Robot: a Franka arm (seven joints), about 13 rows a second.
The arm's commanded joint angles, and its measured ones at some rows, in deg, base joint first. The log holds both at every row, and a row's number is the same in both.
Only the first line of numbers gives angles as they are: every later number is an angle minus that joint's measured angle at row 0.
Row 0, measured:
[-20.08 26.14 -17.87 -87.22 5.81 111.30 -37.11]
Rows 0 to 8, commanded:
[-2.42 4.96 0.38 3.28 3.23 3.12 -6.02]
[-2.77 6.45 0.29 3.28 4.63 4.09 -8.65]
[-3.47 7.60 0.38 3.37 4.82 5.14 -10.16]
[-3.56 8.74 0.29 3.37 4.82 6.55 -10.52]
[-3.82 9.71 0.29 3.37 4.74 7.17 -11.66]
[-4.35 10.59 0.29 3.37 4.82 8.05 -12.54]
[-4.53 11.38 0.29 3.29 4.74 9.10 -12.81]
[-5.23 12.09 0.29 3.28 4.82 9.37 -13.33]
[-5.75 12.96 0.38 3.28 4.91 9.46 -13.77]
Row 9, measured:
[-4.06 10.83 -0.01 0.90 3.66 9.50 -11.56]
